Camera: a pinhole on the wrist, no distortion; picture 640 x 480 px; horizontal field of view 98.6 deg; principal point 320.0 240.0 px. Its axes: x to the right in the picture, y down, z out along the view. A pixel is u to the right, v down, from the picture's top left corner.
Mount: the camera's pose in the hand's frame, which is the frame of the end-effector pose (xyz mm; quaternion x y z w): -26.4 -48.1 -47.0 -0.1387 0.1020 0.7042 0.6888
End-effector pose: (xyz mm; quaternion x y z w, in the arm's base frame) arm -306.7 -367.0 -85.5 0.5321 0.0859 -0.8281 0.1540
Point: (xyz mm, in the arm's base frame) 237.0 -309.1 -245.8
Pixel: behind the camera
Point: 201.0 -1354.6 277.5
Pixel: outside the picture
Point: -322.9 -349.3 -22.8
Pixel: 315.5 310.5
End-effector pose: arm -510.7 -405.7 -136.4 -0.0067 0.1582 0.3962 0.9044
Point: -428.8 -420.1 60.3
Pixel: 223.3 213.6
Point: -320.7 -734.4 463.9
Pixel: 88.1 366.9
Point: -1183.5 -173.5 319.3
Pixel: 606.4 398.7
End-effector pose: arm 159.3 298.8 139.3 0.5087 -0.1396 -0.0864 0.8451
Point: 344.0 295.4 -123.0
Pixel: behind the camera
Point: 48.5 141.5 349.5
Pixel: 358.0 226.0
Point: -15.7 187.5 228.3
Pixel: 310.8 327.7
